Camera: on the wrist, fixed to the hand. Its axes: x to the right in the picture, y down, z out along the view.
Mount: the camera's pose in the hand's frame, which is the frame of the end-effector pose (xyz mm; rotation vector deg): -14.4 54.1 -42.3 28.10 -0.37 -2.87
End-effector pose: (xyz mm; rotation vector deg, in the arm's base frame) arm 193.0 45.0 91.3 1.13 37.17 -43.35
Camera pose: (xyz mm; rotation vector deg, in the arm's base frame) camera 197.2 104.2 53.8 25.85 25.55 -54.38
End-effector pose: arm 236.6 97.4 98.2 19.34 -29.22 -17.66
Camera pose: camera 257.6 161.3 78.4 47.34 -33.34 -13.16
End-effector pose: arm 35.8 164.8 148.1 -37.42 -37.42 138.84
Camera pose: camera 50.4 129.2 89.4 -23.90 -3.52 137.79
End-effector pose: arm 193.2 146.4 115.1 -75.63 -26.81 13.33
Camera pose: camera 205.0 116.5 52.7 -47.43 -23.82 16.55
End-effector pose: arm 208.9 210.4 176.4 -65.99 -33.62 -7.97
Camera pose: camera 233.7 192.6 113.2 -37.97 -35.16 -1.72
